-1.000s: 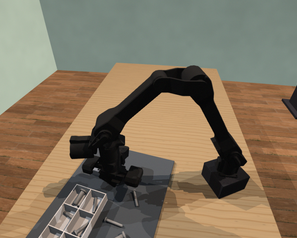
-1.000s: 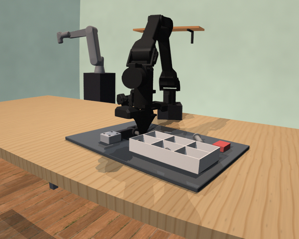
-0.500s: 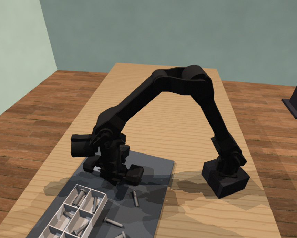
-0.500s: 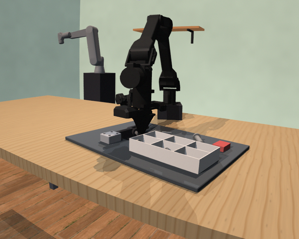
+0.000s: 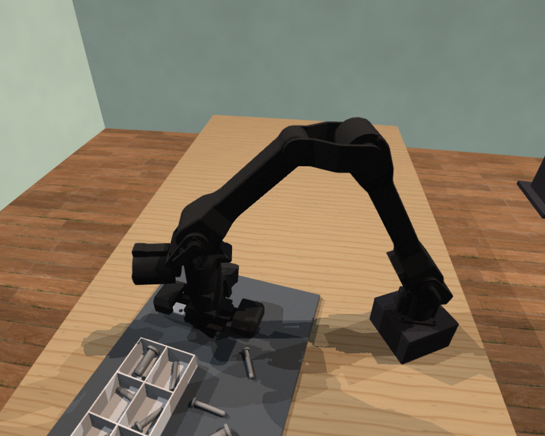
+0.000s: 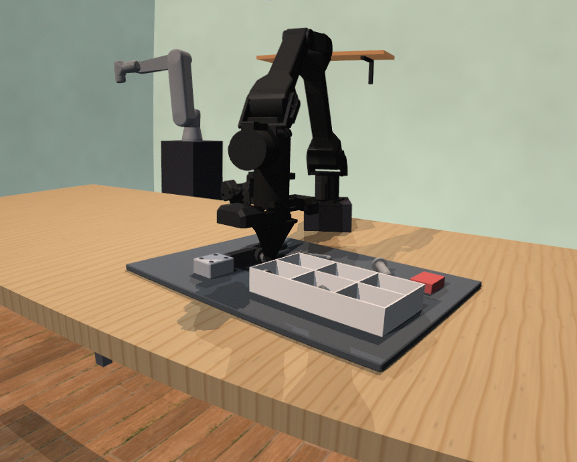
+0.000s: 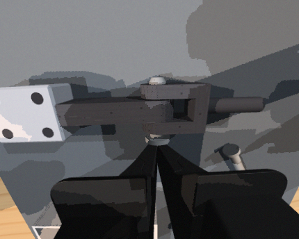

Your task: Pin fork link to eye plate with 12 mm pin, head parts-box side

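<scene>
Right now my hand is 1 cm short of the dark bar, 4 cm to the left of it and 3 cm above it. From my hand the other things lie so: grey mounting block: 9 cm ahead, 5 cm to the right, 2 cm below; then dark mat: 1 cm ahead, 6 cm to the left, 5 cm below; then thick pin: 1 cm behind, 3 cm to the right, 3 cm below.
</scene>
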